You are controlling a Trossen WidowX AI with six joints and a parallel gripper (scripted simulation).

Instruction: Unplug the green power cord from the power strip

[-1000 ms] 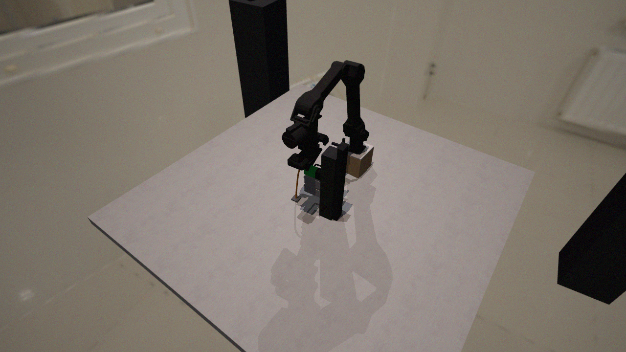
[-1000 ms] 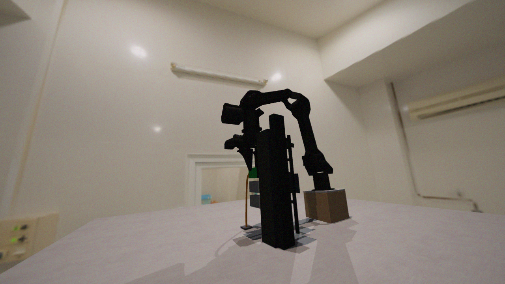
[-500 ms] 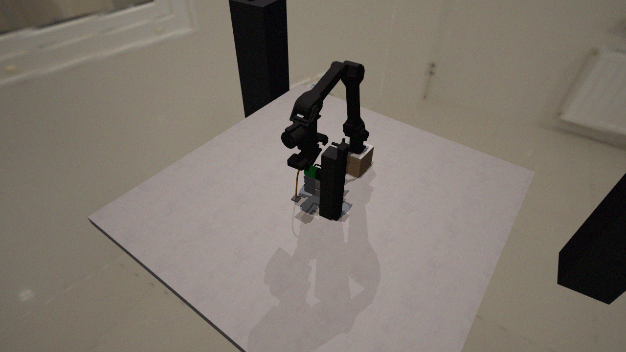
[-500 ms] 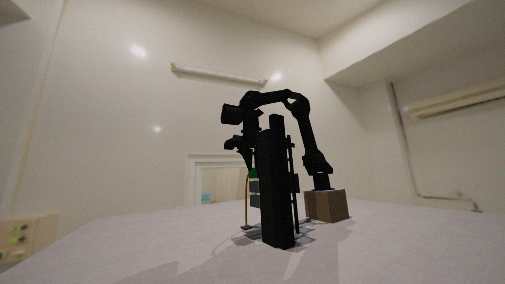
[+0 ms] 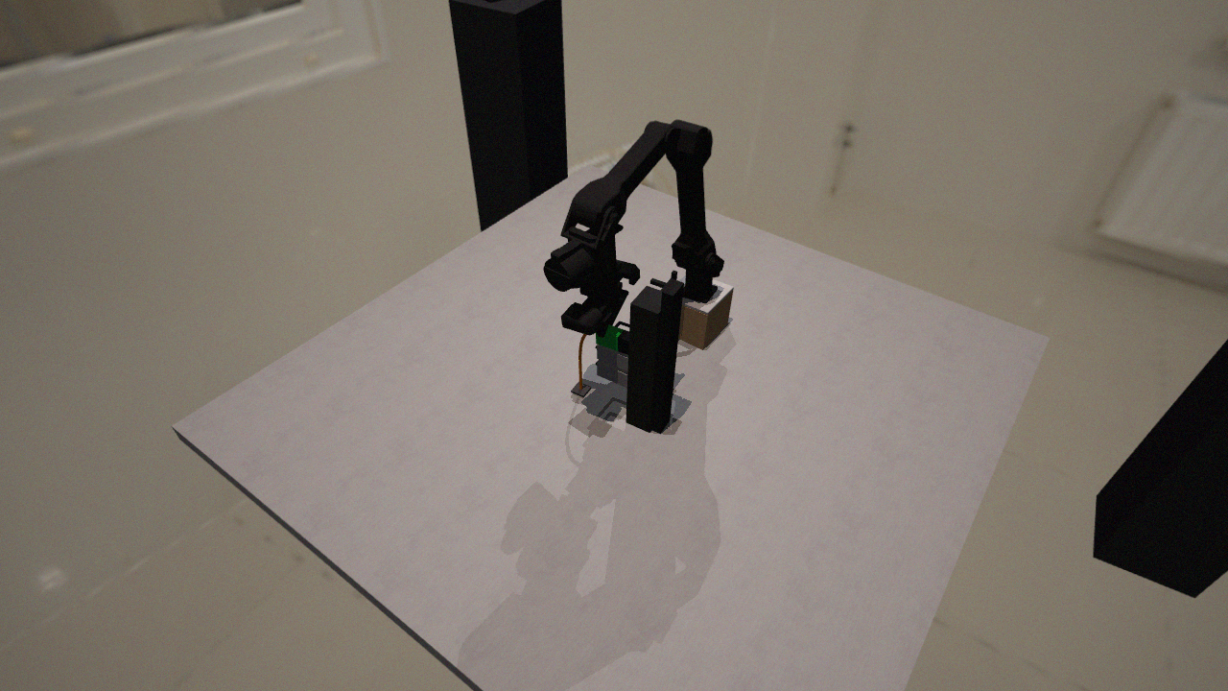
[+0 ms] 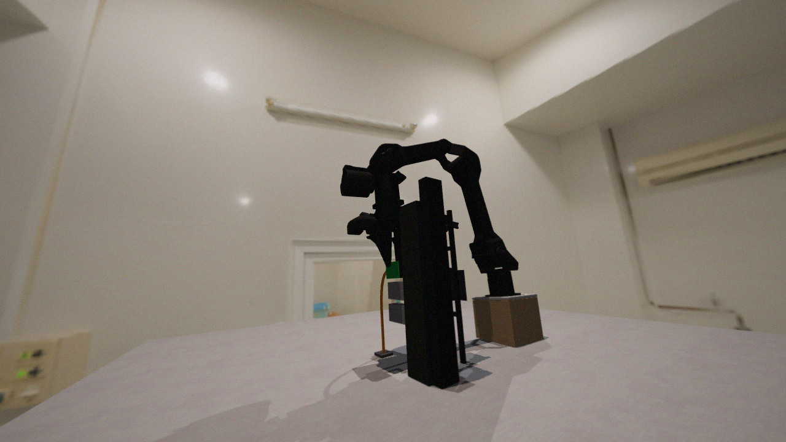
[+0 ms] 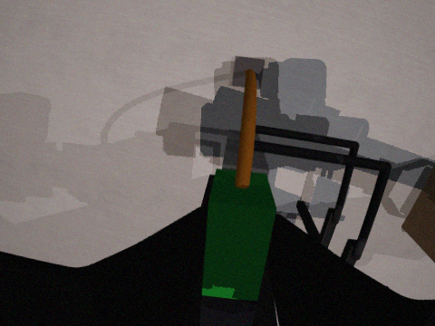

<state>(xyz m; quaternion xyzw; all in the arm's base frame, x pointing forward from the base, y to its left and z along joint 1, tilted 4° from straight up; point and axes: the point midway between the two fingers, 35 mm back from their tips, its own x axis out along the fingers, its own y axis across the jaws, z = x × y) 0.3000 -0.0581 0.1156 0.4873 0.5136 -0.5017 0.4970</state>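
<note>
My gripper tip is now 30 mm to the right of the green plug. Also, from my gripper tip: thin black rack (90 mm behind, 90 mm to the left, 40 mm below); then black power strip (100 mm to the left, 40 mm below); then tower (130 mm to the left, 20 mm below).
</note>
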